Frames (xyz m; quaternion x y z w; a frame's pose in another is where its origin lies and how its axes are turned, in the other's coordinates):
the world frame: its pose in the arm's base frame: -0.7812 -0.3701 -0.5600 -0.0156 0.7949 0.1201 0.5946
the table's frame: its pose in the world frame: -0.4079 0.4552 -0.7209 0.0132 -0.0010 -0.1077 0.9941
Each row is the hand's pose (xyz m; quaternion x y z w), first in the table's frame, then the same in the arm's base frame.
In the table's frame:
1: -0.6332 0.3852 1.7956 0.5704 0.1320 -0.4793 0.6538
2: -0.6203 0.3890 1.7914 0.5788 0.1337 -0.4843 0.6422
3: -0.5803 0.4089 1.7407 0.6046 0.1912 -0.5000 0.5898
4: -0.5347 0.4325 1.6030 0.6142 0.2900 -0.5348 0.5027
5: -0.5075 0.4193 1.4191 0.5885 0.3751 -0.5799 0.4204
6: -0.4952 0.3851 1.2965 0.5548 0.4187 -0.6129 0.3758
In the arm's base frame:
1: 0.3645 0.6379 0.2161 -0.1001 0.5770 -0.7233 0.3660
2: 0.3565 0.6397 0.2046 -0.0980 0.5688 -0.7336 0.3586
3: 0.2945 0.6461 0.1786 -0.0925 0.5619 -0.7712 0.2846
4: 0.1479 0.6397 0.1700 -0.1105 0.5501 -0.8129 0.1564
5: -0.0304 0.5905 0.1929 -0.1578 0.5312 -0.8315 0.0390
6: -0.1427 0.5334 0.2148 0.2020 -0.5178 0.8310 0.0240

